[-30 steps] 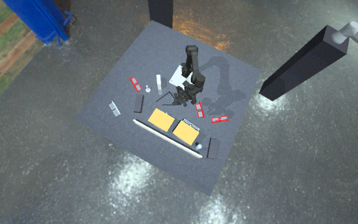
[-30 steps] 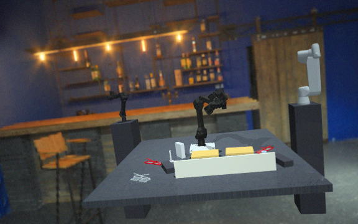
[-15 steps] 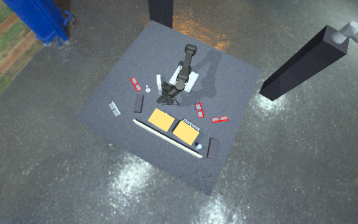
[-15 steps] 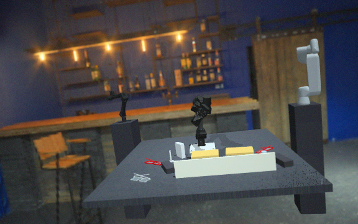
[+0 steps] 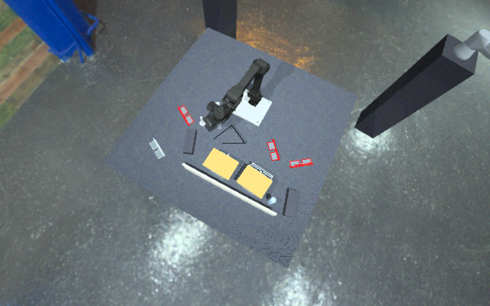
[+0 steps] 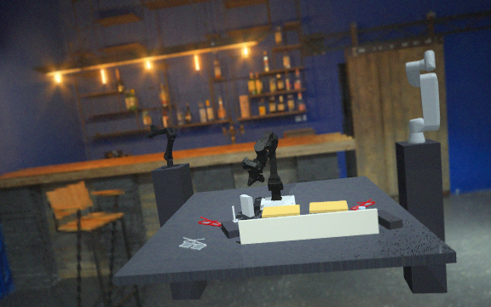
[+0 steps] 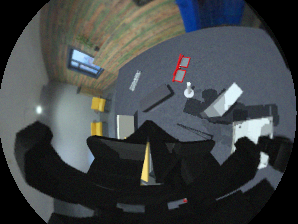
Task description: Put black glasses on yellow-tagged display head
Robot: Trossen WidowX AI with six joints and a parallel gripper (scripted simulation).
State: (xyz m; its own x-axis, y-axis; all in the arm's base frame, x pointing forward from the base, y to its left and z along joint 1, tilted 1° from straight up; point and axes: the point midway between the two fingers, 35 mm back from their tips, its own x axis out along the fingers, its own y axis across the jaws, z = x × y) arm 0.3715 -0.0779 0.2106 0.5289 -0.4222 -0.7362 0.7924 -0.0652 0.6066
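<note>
Right now my gripper tip is 16 cm past the white block, 5 cm to the left of it and 15 cm above it. Also, from my gripper tip: white peg: 6 cm behind, 11 cm to the right, 18 cm below; long white board: 22 cm ahead, 28 cm to the left, 15 cm below; pale blue tag: 14 cm ahead, 53 cm to the left, 16 cm below.
</note>
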